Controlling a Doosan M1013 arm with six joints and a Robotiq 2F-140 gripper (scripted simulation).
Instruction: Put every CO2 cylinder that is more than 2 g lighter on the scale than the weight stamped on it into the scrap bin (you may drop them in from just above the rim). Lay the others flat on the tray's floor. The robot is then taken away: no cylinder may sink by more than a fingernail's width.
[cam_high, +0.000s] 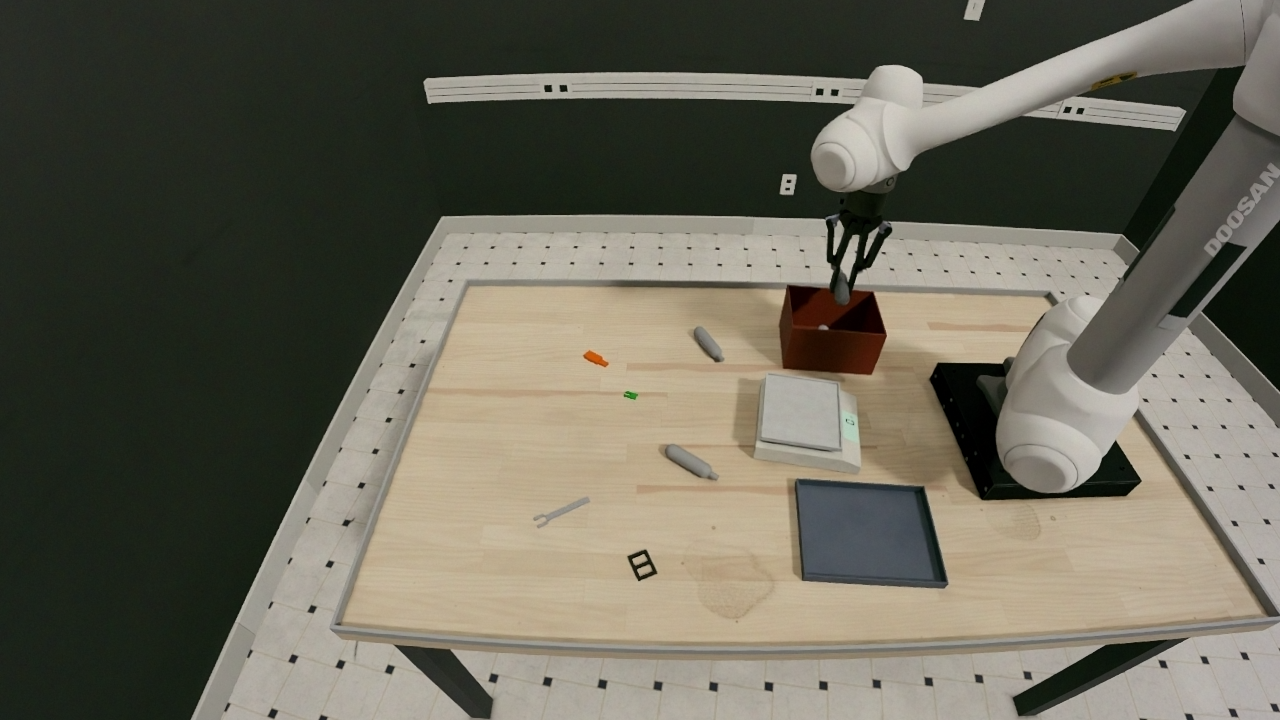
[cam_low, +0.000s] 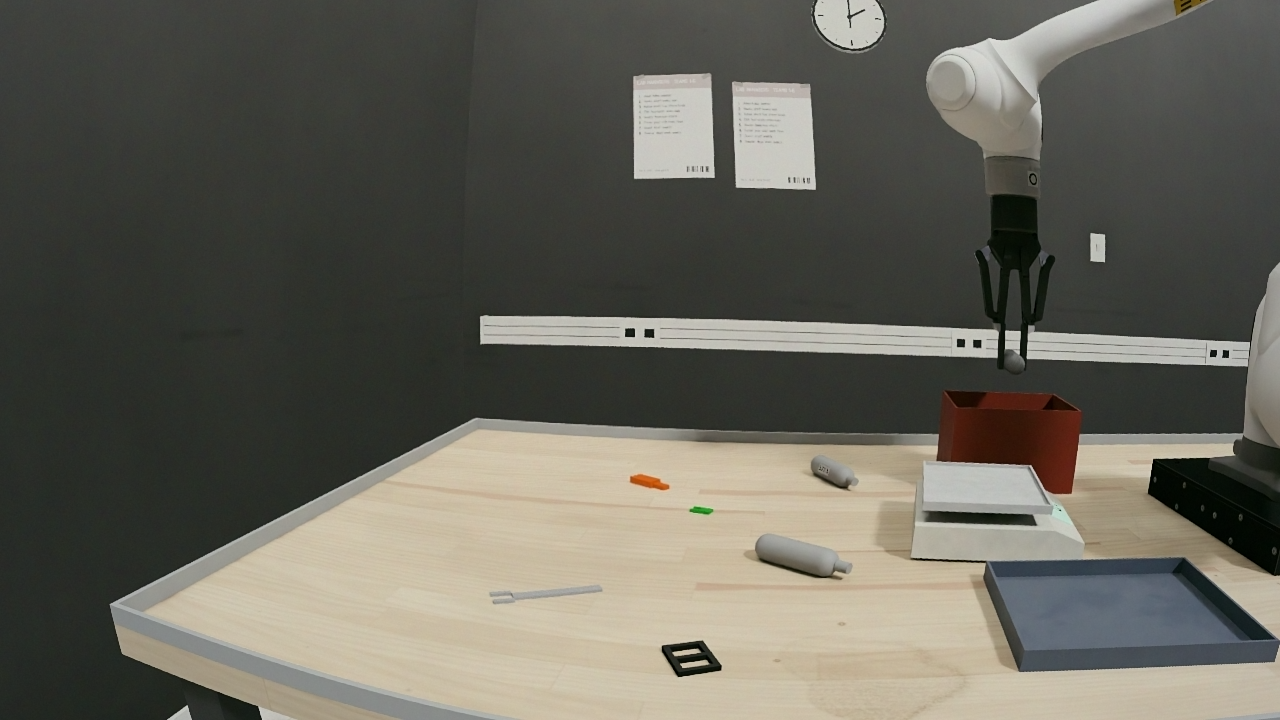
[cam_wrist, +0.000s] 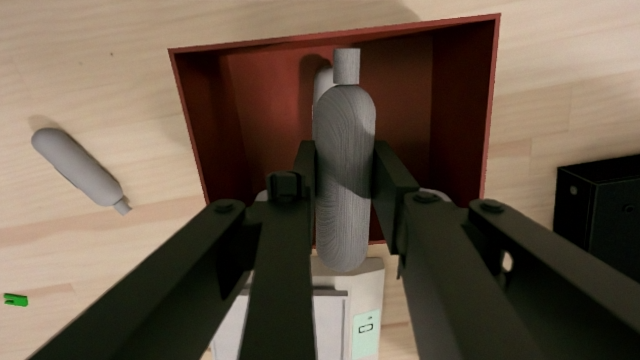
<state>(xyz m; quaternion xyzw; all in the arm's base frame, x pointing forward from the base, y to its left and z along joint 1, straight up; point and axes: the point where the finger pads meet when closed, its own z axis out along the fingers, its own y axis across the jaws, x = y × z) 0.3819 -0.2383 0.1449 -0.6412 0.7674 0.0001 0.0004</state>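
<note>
The grey scale platform is 24 cm to the left of my hand, 14 cm below it and 11 cm ahead of it. Round my hand: red scrap bin (17 cm below, 1 cm to the left); green piece (44 cm ahead, 20 cm below, 16 cm to the left); white scale (25 cm to the left, 16 cm below, 9 cm ahead).
</note>
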